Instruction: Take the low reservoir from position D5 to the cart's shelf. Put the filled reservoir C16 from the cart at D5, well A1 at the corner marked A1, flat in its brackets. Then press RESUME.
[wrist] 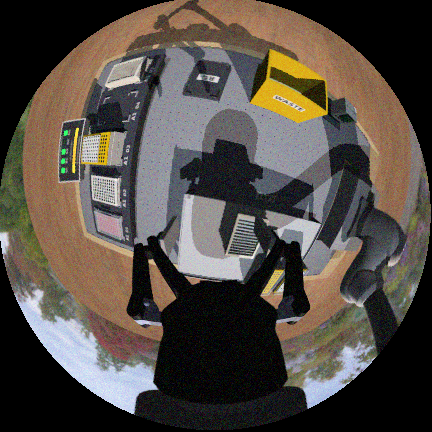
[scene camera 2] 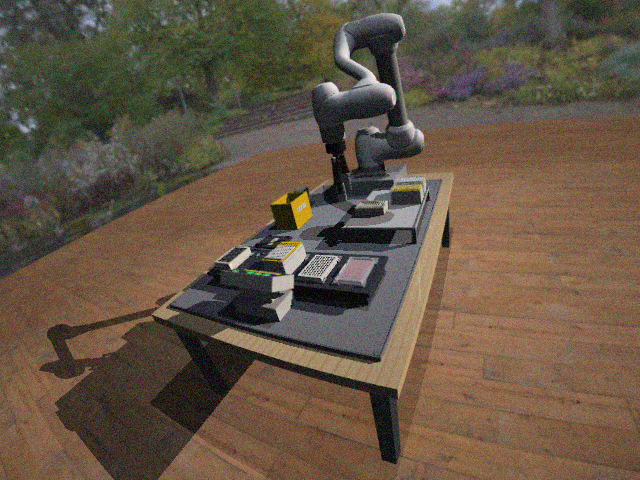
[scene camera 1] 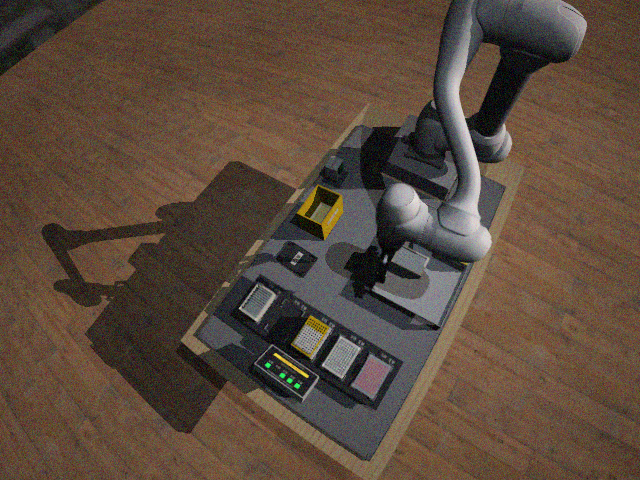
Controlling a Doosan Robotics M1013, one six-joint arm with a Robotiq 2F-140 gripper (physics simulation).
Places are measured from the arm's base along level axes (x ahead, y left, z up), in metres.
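Pixels of known places: gripper, fingertip midpoint: (wrist: 216,223) (scene camera 2: 345,195); arm's base at its link origin: (wrist: 360,218) (scene camera 2: 372,173) (scene camera 1: 428,149).
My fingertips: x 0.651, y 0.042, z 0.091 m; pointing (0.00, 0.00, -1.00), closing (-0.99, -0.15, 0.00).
Observation:
For each thing: its top centre in the pictures, then the offset to it from my fingertips. "spot": a spot on its surface instead.
- dark deck rail at a spot on its surface: (wrist: 131,215) spot: 0.128 m down, 0.249 m ahead, 0.078 m left
- ribbed pale reservoir at its top centre: (wrist: 246,238) (scene camera 1: 410,259) (scene camera 2: 371,204) 0.079 m down, 0.089 m back, 0.073 m left
- cart's light shelf at a spot on its surface: (wrist: 200,262) (scene camera 2: 398,220) spot: 0.110 m down, 0.019 m ahead, 0.201 m left
- panel at a spot on its surface: (scene camera 2: 255,280) spot: 0.039 m down, 0.525 m ahead, 0.103 m right
- yellow WASTE bin at its top centre: (wrist: 301,77) (scene camera 1: 319,204) (scene camera 2: 288,197) 0.035 m down, 0.139 m back, 0.340 m right
- small grey box at its top centre: (wrist: 351,109) (scene camera 1: 334,163) (scene camera 2: 300,188) 0.066 m down, 0.376 m back, 0.396 m right
- dark labelled pad at a spot on its surface: (wrist: 206,79) (scene camera 1: 298,259) spot: 0.163 m down, 0.071 m ahead, 0.343 m right
A pale reservoir (scene camera 1: 258,302) (scene camera 2: 232,257) (wrist: 126,71) sits at the far end slot of the dark deck rail (scene camera 1: 395,361) (wrist: 131,215). A ribbed pale reservoir (scene camera 1: 409,259) (scene camera 2: 371,207) (wrist: 243,235) sits on the cart's light shelf (scene camera 1: 439,302) (scene camera 2: 398,220) (wrist: 200,262). Fill levels and the C16 label cannot be read. My gripper (scene camera 1: 385,254) (scene camera 2: 341,192) (wrist: 216,223) is open and empty, above and beside the shelf reservoir, to its left in scene camera 1. A panel (scene camera 1: 285,373) (scene camera 2: 255,280) (wrist: 71,150) shows green lights and a yellow bar; RESUME is unreadable.
A yellow WASTE bin (scene camera 1: 330,223) (scene camera 2: 293,212) (wrist: 270,97) and a small grey box (scene camera 1: 333,167) (wrist: 345,110) stand along one side. A dark labelled pad (scene camera 1: 296,258) (wrist: 206,79) lies near the rail. Yellow-and-white boxes (scene camera 2: 408,192) (wrist: 274,281) stand at the cart's back.

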